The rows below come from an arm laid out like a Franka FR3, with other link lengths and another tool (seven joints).
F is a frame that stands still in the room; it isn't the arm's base.
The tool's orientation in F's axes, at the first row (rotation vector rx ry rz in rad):
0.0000 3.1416 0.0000
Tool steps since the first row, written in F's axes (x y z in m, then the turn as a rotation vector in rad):
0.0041 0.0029 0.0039 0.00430 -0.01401 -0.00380
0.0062 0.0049 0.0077 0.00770 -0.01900 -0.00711
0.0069 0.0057 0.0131 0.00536 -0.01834 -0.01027
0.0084 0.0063 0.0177 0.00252 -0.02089 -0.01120
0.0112 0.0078 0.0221 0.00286 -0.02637 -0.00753
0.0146 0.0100 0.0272 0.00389 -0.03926 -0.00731
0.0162 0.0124 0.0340 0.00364 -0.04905 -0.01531
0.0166 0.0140 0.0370 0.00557 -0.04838 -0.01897
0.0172 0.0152 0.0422 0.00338 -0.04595 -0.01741
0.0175 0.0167 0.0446 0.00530 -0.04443 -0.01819
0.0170 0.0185 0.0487 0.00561 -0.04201 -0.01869
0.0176 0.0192 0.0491 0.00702 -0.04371 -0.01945
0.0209 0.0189 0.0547 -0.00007 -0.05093 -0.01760
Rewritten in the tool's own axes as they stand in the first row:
-0.0041 0.0029 -0.0039 -0.00430 -0.01401 0.00380
-0.0062 0.0049 -0.0077 -0.00770 -0.01900 0.00711
-0.0069 0.0057 -0.0131 -0.00536 -0.01834 0.01027
-0.0084 0.0063 -0.0177 -0.00252 -0.02089 0.01120
-0.0112 0.0078 -0.0221 -0.00286 -0.02637 0.00753
-0.0146 0.0100 -0.0272 -0.00389 -0.03926 0.00731
-0.0162 0.0124 -0.0340 -0.00364 -0.04905 0.01531
-0.0166 0.0140 -0.0370 -0.00557 -0.04838 0.01897
-0.0172 0.0152 -0.0422 -0.00338 -0.04595 0.01741
-0.0175 0.0167 -0.0446 -0.00530 -0.04443 0.01819
-0.0170 0.0185 -0.0487 -0.00561 -0.04201 0.01869
-0.0176 0.0192 -0.0491 -0.00702 -0.04371 0.01945
-0.0209 0.0189 -0.0547 0.00007 -0.05093 0.01760

